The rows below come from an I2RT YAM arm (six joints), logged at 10 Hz.
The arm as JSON. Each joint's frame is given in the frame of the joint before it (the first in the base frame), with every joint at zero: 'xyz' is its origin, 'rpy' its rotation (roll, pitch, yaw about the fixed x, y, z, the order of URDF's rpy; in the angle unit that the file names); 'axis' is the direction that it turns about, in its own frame. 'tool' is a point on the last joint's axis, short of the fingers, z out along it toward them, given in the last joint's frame.
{
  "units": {
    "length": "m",
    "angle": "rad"
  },
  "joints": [
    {
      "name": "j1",
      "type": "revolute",
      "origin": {
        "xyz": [
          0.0,
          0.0,
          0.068
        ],
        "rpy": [
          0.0,
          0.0,
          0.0
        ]
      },
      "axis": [
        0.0,
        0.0,
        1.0
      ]
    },
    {
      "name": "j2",
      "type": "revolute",
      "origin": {
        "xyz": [
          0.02,
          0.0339,
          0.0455
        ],
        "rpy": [
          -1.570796,
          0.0,
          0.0
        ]
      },
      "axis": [
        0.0,
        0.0,
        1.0
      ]
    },
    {
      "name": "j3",
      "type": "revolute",
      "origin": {
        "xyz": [
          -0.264,
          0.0,
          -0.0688
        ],
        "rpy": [
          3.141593,
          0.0,
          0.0
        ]
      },
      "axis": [
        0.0,
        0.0,
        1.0
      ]
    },
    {
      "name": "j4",
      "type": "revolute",
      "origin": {
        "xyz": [
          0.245,
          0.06,
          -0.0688
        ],
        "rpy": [
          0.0,
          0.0,
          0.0
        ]
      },
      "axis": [
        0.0,
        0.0,
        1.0
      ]
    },
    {
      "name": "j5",
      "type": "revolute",
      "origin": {
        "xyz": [
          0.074,
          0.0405,
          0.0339
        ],
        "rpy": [
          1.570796,
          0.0,
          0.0
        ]
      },
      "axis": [
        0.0,
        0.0,
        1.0
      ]
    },
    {
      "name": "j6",
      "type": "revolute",
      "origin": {
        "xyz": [
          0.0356,
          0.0,
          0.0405
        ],
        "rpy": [
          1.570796,
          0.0,
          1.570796
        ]
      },
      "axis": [
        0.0,
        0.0,
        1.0
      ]
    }
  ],
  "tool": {
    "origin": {
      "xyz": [
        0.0,
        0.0,
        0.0
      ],
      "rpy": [
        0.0,
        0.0,
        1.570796
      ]
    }
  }
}
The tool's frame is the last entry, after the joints.
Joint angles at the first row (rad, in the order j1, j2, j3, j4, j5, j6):
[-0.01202, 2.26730, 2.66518, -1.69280, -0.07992, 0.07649]
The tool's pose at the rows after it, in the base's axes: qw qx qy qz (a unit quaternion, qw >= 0); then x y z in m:
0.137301 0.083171 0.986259 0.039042 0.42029 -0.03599 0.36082
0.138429 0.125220 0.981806 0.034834 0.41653 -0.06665 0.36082
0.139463 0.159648 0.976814 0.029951 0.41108 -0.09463 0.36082
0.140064 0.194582 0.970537 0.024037 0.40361 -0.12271 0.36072
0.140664 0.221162 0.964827 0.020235 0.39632 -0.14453 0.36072
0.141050 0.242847 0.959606 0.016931 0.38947 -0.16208 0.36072
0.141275 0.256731 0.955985 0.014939 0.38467 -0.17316 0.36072
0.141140 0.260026 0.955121 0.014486 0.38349 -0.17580 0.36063
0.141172 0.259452 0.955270 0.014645 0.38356 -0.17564 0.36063
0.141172 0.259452 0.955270 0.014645 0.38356 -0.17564 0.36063
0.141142 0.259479 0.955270 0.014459 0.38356 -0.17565 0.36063
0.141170 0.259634 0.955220 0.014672 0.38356 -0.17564 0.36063
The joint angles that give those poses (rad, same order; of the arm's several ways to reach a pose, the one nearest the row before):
[-0.09213, 2.26730, 2.66480, -1.69281, -0.07954, 0.08717]
[-0.16537, 2.26730, 2.66481, -1.69281, -0.07954, 0.09937]
[-0.23290, 2.26735, 2.66491, -1.69286, -0.07878, 0.10204]
[-0.30157, 2.26734, 2.66448, -1.69283, -0.07611, 0.10471]
[-0.35611, 2.26733, 2.66447, -1.69282, -0.07610, 0.10510]
[-0.40074, 2.26731, 2.66444, -1.69281, -0.07572, 0.10548]
[-0.42936, 2.26729, 2.66441, -1.69280, -0.07573, 0.10585]
[-0.43622, 2.26728, 2.66400, -1.69278, -0.07572, 0.10586]
[-0.43584, 2.26724, 2.66392, -1.69274, -0.07610, 0.10510]
[-0.43584, 2.26724, 2.66392, -1.69274, -0.07610, 0.10510]
[-0.43583, 2.26730, 2.66403, -1.69280, -0.07572, 0.10511]
[-0.43584, 2.26724, 2.66391, -1.69274, -0.07610, 0.10548]

